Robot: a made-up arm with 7 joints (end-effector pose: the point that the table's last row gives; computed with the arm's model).
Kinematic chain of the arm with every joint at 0, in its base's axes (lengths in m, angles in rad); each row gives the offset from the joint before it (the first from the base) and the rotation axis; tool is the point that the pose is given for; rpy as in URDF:
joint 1: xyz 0 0 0.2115 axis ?
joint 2: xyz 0 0 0 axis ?
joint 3: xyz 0 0 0.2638 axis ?
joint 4: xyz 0.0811 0 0 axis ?
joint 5: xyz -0.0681 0 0.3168 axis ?
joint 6: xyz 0 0 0 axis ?
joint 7: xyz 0.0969 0 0 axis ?
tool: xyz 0 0 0 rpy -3.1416 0 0
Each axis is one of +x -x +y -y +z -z.
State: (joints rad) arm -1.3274 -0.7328 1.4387 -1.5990 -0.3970 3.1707 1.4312
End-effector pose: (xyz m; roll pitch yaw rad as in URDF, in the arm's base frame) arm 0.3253 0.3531 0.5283 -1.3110 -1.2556 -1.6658
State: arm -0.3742 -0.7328 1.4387 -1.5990 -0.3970 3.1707 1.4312
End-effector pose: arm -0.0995 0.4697 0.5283 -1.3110 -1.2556 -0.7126
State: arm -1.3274 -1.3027 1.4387 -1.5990 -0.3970 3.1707 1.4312
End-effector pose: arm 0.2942 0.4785 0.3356 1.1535 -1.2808 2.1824
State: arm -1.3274 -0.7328 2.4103 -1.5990 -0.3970 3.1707 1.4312
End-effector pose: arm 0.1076 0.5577 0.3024 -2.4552 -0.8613 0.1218
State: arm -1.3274 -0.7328 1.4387 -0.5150 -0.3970 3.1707 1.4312
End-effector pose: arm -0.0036 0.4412 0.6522 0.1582 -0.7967 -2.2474
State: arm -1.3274 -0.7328 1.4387 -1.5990 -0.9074 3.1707 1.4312
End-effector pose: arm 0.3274 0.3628 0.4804 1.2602 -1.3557 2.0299
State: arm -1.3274 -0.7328 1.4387 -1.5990 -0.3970 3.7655 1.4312
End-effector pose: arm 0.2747 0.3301 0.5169 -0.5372 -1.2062 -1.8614
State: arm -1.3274 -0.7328 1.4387 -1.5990 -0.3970 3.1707 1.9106
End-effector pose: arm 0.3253 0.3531 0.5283 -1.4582 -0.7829 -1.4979
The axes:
joint 1: +z
joint 2: +y
joint 3: +z
joint 4: -y
joint 5: +z
joint 6: -y
joint 7: -z

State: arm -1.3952 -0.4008 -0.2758 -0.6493 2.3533 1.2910 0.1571
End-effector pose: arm -0.0544 0.0066 0.9030 -1.6401 -1.3050 -0.7705
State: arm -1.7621 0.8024 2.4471 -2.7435 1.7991 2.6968 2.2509
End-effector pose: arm 0.2567 0.0907 0.2852 1.6874 0.0389 2.9958
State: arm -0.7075 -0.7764 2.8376 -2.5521 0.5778 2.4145 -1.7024
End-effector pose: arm -0.1080 0.2996 -0.0345 -2.3736 0.1752 -2.9931
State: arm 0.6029 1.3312 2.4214 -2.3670 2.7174 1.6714 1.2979
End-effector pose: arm -0.2081 0.1906 0.5125 -0.1717 -0.3651 -1.6483
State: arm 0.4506 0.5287 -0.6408 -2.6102 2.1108 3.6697 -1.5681
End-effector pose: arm 0.2231 -0.1144 0.1760 2.3933 -0.2353 -0.6231
